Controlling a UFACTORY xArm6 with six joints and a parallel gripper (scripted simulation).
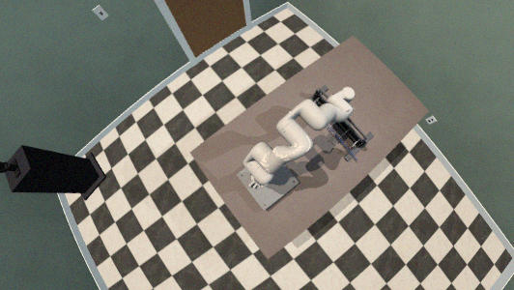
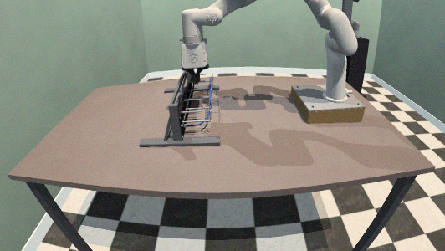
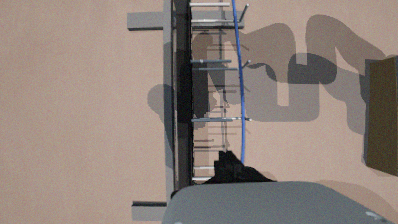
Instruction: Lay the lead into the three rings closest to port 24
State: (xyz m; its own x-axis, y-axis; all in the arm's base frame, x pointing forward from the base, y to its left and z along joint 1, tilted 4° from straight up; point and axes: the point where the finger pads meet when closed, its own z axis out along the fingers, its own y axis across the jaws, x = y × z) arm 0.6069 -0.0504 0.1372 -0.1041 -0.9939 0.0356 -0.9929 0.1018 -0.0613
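The rack lies 100 mm below my hand, 60 mm to the right of it and 60 mm ahead of it.
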